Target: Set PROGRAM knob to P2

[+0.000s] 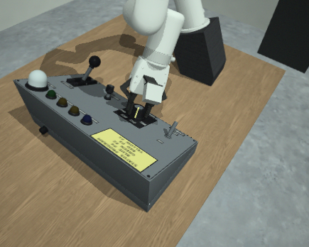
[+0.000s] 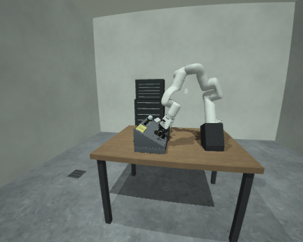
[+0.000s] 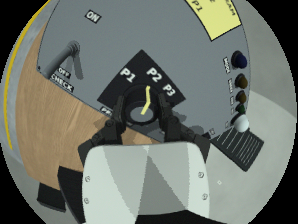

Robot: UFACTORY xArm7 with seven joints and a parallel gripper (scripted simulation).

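Now: hand 30 mm short of the grey console, 70 mm to the left of it and 30 mm above it. Round my hand: metal toggle switch (20 mm ahead, 120 mm to the left, 10 mm below); small slider knob (20 mm behind, 120 mm to the right); ball-topped lever (70 mm behind, 230 mm to the right).
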